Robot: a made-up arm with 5 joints.
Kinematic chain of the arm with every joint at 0, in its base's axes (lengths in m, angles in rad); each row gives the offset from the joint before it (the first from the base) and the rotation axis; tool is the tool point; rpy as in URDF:
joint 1: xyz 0 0 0.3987 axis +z
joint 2: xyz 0 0 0 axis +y
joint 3: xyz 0.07 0 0.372 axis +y
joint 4: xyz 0.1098 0 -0.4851 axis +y
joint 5: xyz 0.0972 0 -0.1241 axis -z
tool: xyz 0 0 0 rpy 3.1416 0 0
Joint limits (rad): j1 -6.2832..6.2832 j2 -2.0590..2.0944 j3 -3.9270..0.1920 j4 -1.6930..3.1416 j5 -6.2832..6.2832
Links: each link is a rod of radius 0.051 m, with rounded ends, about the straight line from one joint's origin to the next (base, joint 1, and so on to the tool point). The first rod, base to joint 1, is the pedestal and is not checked.
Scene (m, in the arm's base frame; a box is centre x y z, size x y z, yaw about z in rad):
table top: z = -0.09
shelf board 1: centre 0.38 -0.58 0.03 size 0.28 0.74 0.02 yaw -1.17
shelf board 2: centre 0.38 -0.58 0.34 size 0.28 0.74 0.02 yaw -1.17
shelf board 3: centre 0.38 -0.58 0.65 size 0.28 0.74 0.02 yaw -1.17
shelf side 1: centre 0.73 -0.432 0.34 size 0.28 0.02 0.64 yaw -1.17
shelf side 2: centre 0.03 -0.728 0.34 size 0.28 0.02 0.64 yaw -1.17
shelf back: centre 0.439 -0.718 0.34 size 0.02 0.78 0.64 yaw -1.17
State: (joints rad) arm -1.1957 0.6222 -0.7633 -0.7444 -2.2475
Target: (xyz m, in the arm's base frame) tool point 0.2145 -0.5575 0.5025
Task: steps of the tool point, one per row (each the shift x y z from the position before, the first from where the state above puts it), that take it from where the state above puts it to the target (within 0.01 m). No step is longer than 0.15 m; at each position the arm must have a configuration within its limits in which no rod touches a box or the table.
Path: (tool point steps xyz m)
1: -0.0363 0.0842 -0.0030
2: -0.0372 0.0893 0.0029
3: 0.0044 -0.0173 0.1091
4: -0.0055 0.0090 0.1058
5: -0.0140 0.0328 0.0956
6: 0.0399 -0.0969 0.0067
7: 0.0404 -0.0927 -0.0067

